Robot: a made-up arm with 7 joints. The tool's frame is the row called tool. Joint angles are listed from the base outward.
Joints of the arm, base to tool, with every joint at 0 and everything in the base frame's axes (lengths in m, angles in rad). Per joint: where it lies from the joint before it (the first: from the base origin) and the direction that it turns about. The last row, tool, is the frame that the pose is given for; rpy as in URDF.
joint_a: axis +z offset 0 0 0.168
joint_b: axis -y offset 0 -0.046 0.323
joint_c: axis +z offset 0 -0.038 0.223
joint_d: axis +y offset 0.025 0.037 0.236
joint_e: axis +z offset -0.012 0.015 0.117
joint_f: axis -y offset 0 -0.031 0.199
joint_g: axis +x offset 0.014 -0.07 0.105
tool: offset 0 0 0 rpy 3.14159 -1.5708 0
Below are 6 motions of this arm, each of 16 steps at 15 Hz.
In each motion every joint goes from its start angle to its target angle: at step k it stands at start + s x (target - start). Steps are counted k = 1, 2, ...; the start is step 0. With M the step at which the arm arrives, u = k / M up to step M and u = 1 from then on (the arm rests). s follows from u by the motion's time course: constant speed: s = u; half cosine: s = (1 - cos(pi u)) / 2; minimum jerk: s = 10 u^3 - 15 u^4 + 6 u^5.
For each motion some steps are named. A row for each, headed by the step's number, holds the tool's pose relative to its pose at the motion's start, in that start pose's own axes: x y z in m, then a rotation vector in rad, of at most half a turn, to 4 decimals.
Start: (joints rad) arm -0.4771 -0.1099 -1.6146 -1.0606 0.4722 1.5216 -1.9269
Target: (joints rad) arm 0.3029 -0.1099 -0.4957 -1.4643 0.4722 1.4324 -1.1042
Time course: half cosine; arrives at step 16
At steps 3, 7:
3: -0.0402 0.0104 -0.0146 -0.0560 -0.1266 0.1503
7: -0.1675 0.0119 -0.1234 -0.3492 -0.5906 0.6758

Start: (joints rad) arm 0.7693 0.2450 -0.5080 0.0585 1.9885 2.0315 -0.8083
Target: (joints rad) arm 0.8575 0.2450 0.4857 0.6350 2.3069 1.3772 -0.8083
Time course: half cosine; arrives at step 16
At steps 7, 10, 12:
7: -0.1103 0.0185 -0.0455 -0.1298 -0.4366 0.4519
10: -0.1858 -0.0160 -0.1082 -0.1730 -0.7175 0.8271
12: -0.2169 -0.0535 -0.1510 -0.1835 -0.8584 1.0529

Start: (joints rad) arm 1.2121 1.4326 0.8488 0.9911 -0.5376 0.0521 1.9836
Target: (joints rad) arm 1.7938 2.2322 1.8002 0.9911 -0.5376 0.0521 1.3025
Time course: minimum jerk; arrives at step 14
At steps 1, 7, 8, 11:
1: 0.0001 0.0012 -0.0026 0.0035 -0.0029 -0.0033
7: 0.0372 0.3024 -0.3419 0.6068 -0.2268 -0.5201
8: 0.0443 0.4131 -0.3999 0.7760 -0.2072 -0.6574
11: 0.0315 0.6818 -0.4658 1.1271 -0.0376 -0.9593

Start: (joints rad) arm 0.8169 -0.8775 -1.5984 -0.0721 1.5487 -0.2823 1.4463
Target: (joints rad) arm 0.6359 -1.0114 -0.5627 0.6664 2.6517 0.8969 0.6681
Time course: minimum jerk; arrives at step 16
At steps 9, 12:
9: 0.1370 0.0829 0.2120 1.0081 -0.8669 0.3066
12: 0.1160 0.1526 0.3464 1.3178 -0.9166 0.8598

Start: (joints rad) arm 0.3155 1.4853 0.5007 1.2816 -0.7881 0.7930 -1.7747
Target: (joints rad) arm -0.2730 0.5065 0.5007 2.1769 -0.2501 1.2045 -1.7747
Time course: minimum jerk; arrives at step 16
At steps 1, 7, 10, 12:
1: 0.0014 0.0004 0.0022 0.0017 0.0034 -0.0014
7: 0.2699 -0.0659 0.3169 0.3847 0.5399 -0.1503
10: 0.4715 -0.2921 0.4352 0.8726 0.8833 -0.1244
12: 0.5323 -0.4271 0.4290 1.1590 0.9867 -0.0633

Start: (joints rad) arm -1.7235 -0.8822 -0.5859 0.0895 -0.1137 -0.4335 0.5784
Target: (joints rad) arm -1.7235 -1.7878 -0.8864 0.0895 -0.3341 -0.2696 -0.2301
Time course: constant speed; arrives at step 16
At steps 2, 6, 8, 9, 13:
2: -0.0088 -0.0630 0.0629 -0.1136 -0.0081 -0.1377
6: -0.0476 -0.1740 0.1986 -0.3359 -0.0446 -0.4315
8: -0.0775 -0.2208 0.2702 -0.4441 -0.0732 -0.5865
9: -0.0949 -0.2417 0.3066 -0.4974 -0.0901 -0.6657
13: -0.1805 -0.3075 0.4542 -0.7050 -0.1755 -0.9932

